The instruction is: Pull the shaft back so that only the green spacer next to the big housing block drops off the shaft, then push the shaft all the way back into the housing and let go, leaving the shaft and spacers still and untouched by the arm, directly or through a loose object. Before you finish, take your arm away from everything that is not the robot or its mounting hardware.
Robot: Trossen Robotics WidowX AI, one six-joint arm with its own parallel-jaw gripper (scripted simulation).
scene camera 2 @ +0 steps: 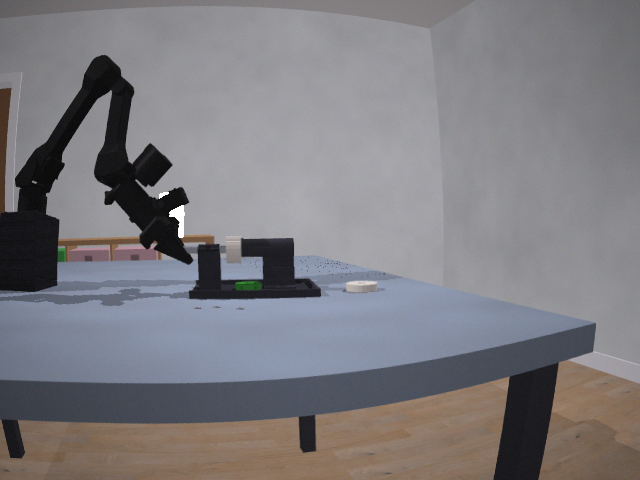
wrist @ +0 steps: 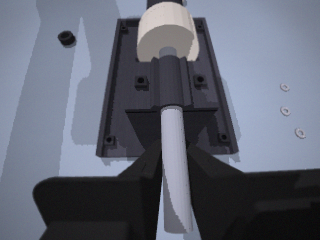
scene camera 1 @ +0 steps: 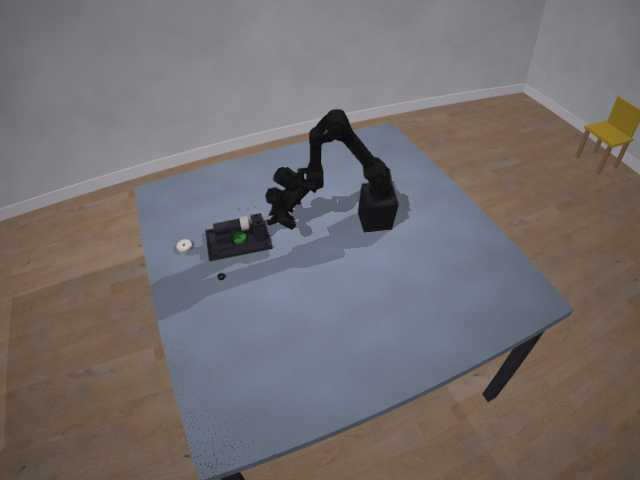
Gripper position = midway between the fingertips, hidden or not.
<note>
I see my gripper (scene camera 2: 191, 262) and a grey shaft (wrist: 177, 209).
My gripper shows as well in the wrist view (wrist: 170, 144) and in scene camera 1 (scene camera 1: 267, 223).
</note>
